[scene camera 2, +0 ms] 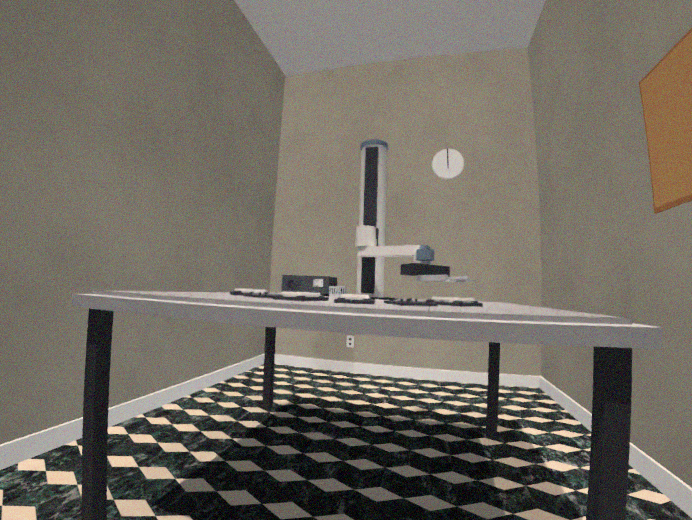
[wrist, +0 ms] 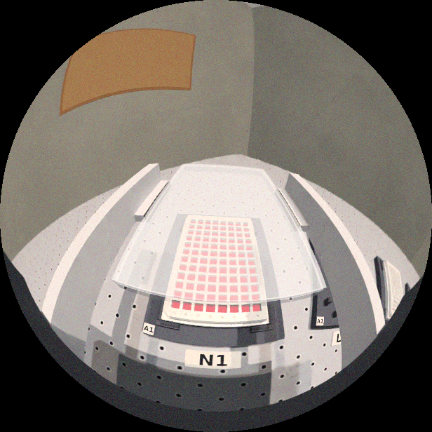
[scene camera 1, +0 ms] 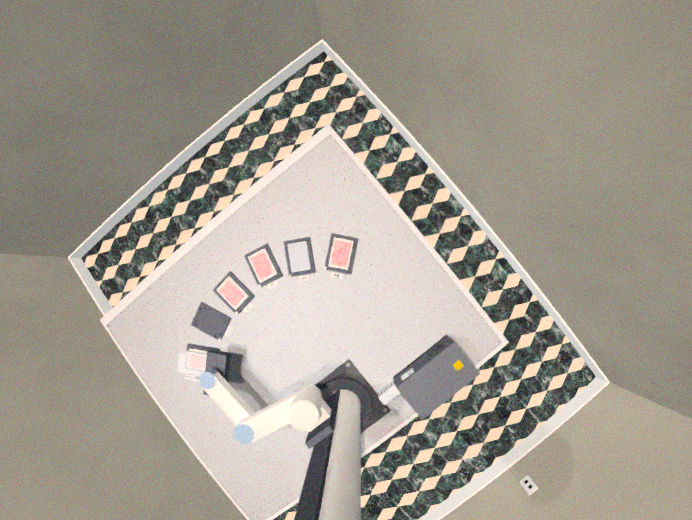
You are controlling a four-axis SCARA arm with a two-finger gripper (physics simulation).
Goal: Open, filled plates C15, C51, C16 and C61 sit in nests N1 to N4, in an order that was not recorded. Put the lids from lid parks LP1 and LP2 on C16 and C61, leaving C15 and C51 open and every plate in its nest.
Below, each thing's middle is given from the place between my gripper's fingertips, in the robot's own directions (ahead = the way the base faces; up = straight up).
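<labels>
The dark grey controller box (scene camera 1: 435, 380) is 810 mm to the right of my hand, 700 mm behind it and 40 mm below it; going by their middles, of the things named here that box is the farthest from my hand. Nest N1 (wrist: 189, 334) I find 90 mm below my hand, 20 mm to the right of it and 20 mm behind it. The lid park LP2 (scene camera 1: 209, 320) is also 90 mm below my hand, yet 160 mm to the right of it and 90 mm ahead of it. And then the plate C16 (wrist: 210, 316): my hand is 20 mm past it, 20 mm to the left of it and 80 mm above it.
</labels>
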